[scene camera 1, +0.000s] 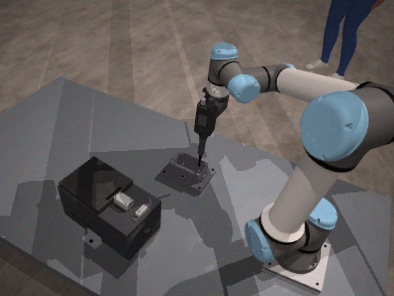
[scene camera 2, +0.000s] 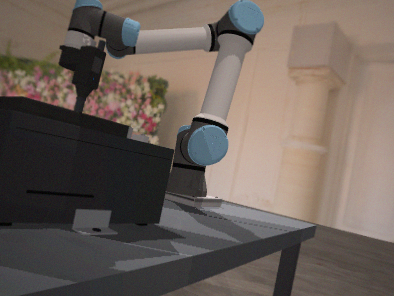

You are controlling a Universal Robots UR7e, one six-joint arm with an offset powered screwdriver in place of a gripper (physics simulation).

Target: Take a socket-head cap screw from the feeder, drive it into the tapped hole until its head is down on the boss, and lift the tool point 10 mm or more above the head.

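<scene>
My screwdriver (scene camera 1: pixel 199 164) (scene camera 2: pixel 79 106) points down over the right end of the dark housing (scene camera 1: pixel 172 177). In the first scene view its thin bit shows below the nose, with the tip close above a corner of the housing, near a small pale spot (scene camera 1: pixel 198 174) that is too small to name. Whether a screw sits on the bit or in the tapped hole cannot be told. In the second scene view the feeder hides the tip and the housing. The black screw feeder (scene camera 1: pixel 135 227) (scene camera 2: pixel 85 175) stands to the left of the housing in the first scene view, with light parts on top.
The arm's base plate (scene camera 1: pixel 320 277) (scene camera 2: pixel 209 201) is on the grey table (scene camera 1: pixel 40 130) (scene camera 2: pixel 200 260), right of the housing in the first scene view. A metal bracket (scene camera 1: pixel 92 239) (scene camera 2: pixel 93 220) stands at the feeder's foot. A person's legs (scene camera 1: pixel 342 40) show beyond the table.
</scene>
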